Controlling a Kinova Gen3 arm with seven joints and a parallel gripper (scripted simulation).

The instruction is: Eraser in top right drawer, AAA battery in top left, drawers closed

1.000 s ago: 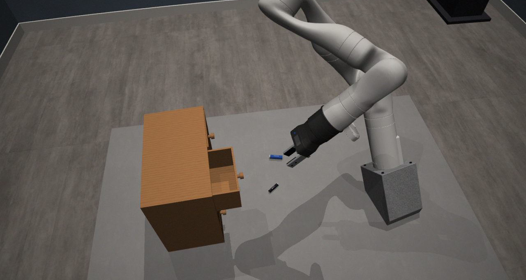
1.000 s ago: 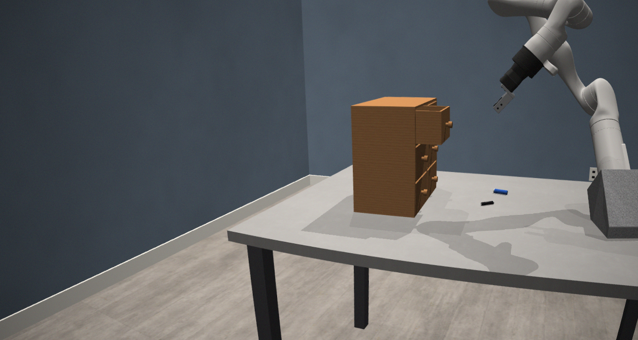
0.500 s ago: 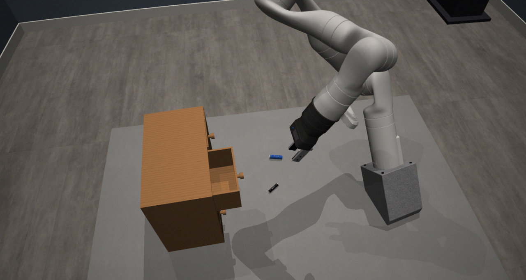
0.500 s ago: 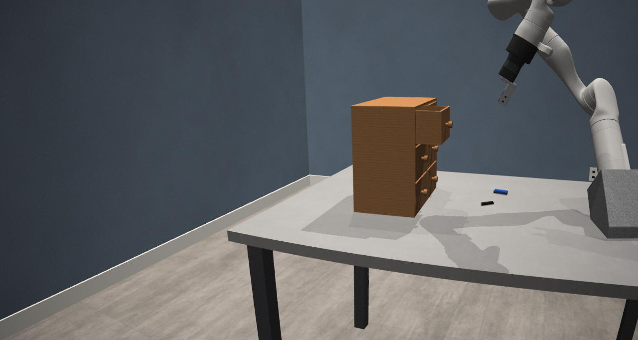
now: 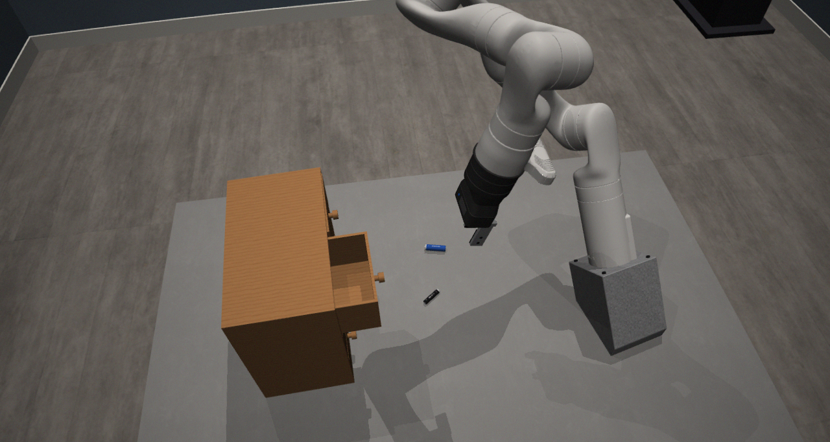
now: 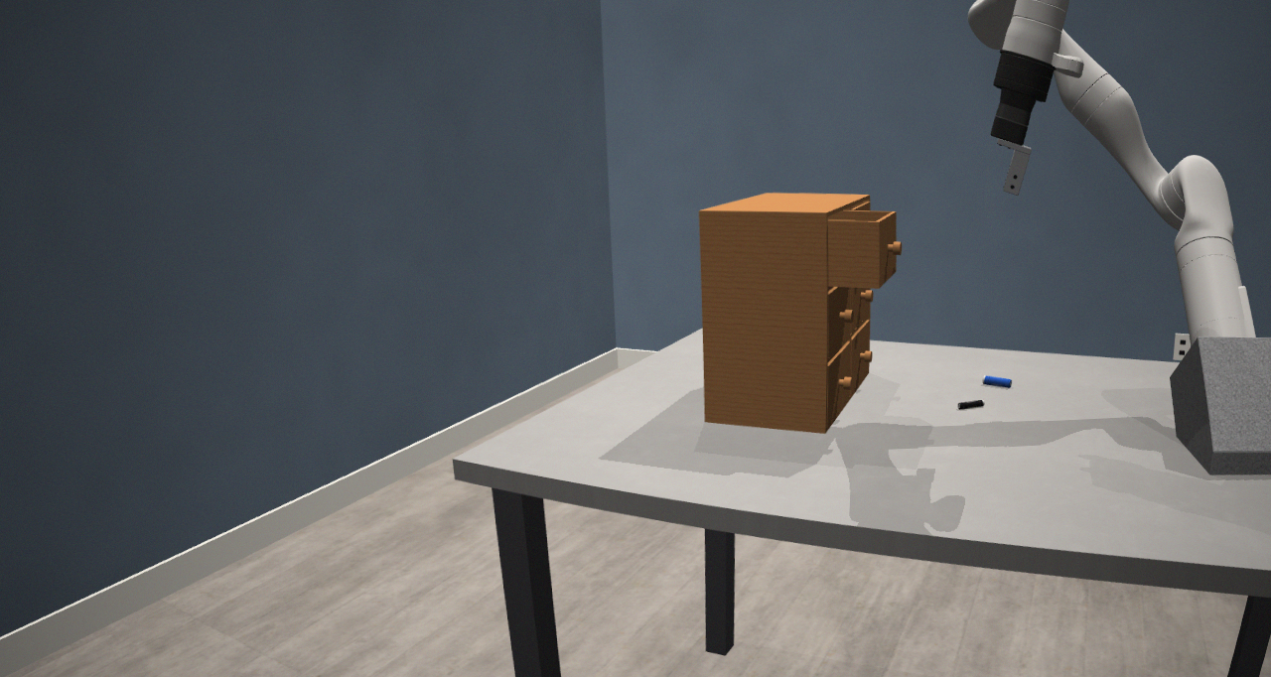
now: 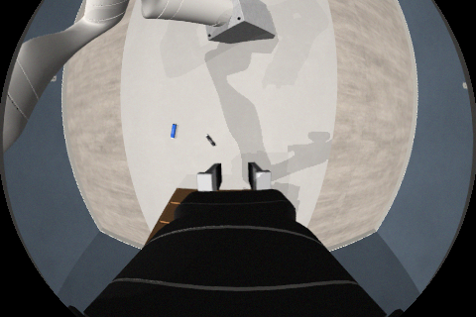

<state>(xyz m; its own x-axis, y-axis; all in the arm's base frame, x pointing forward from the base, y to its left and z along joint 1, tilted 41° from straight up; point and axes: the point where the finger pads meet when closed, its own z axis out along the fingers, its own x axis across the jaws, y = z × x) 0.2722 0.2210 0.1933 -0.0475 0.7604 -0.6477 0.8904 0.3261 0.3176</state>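
The thin black battery lies 34 cm below my hand, 8 cm to the right of it and 6 cm ahead of it. Round my hand: thicker blue battery 34 cm below, 21 cm to the right, 3 cm ahead; white eraser 38 cm ahead, 13 cm below, 12 cm to the right.
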